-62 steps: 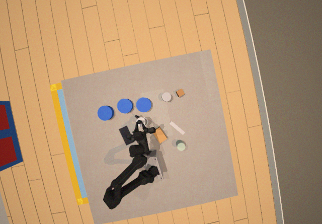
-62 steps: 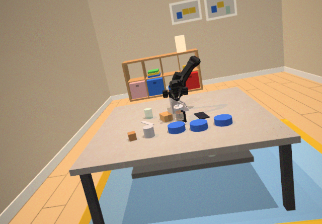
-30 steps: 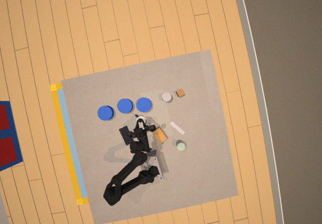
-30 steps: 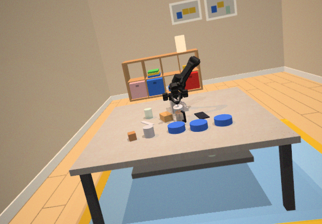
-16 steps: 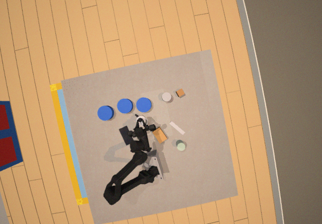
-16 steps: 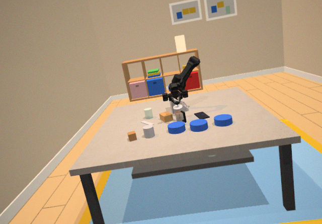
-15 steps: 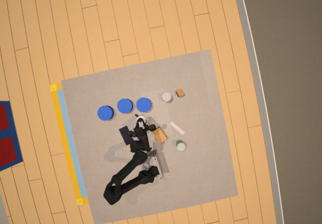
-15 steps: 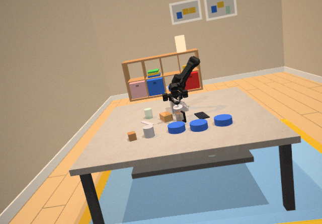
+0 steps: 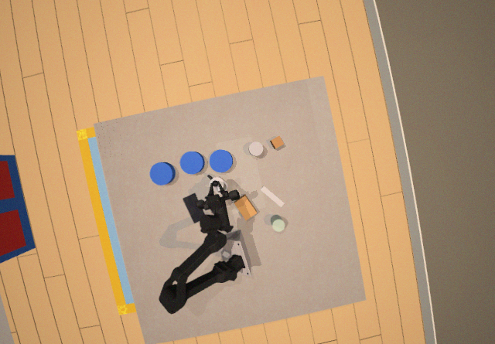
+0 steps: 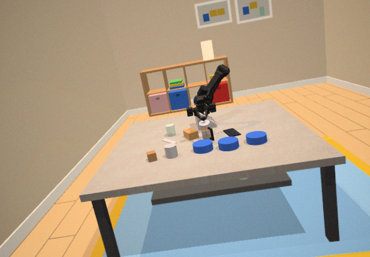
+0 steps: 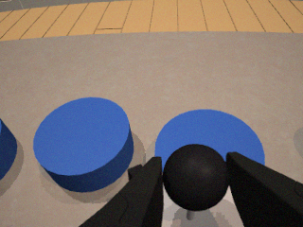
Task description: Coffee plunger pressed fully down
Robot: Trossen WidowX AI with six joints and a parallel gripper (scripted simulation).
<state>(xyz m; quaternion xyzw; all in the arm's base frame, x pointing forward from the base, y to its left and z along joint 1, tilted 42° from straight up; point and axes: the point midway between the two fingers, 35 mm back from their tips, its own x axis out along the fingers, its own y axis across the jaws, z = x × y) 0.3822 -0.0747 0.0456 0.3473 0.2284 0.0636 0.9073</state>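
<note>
Now: gripper tip 10 mm past the coffee press, 10 mm to the right of it and 80 mm above it. The rest, counted from my gripper tip: black flat pad (110 mm behind, 180 mm to the left, 160 mm below); brown box (190 mm behind, 80 mm to the right, 140 mm below); grey cylinder (90 mm ahead, 230 mm to the right, 130 mm below).
</note>
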